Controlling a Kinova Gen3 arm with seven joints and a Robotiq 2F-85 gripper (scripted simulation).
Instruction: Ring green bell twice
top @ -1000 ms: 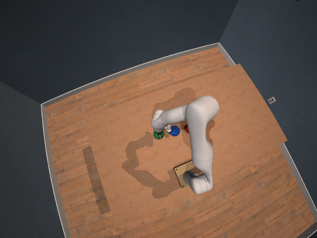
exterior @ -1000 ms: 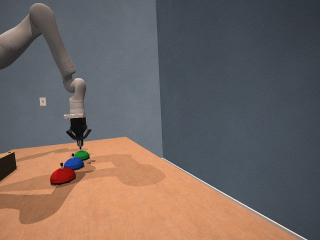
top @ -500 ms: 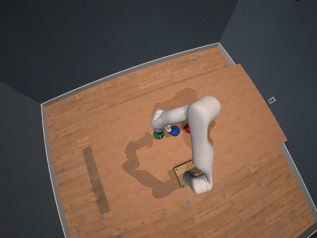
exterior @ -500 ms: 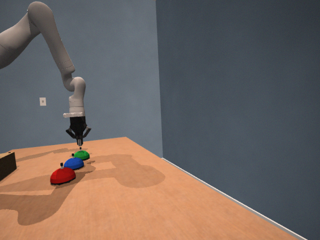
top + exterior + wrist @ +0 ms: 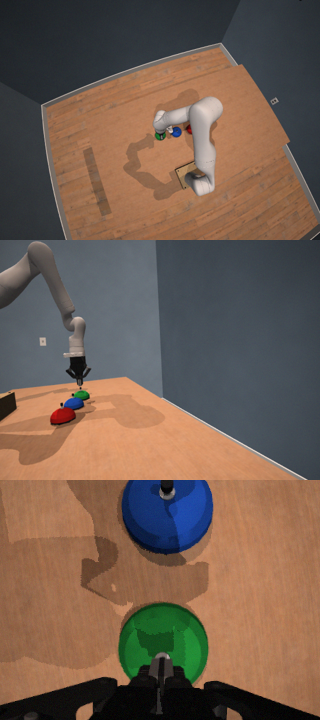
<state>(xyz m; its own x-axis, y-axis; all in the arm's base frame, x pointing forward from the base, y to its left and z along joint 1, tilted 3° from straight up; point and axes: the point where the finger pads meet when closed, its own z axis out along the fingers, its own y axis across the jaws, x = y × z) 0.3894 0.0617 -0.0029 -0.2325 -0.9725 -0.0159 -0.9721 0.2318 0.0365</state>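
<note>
Right now the green bell is 5 cm below my hand. The rest, counted from my hand: red bell (6 cm behind, 25 cm to the right, 5 cm below); blue bell (3 cm behind, 13 cm to the right, 5 cm below).
</note>
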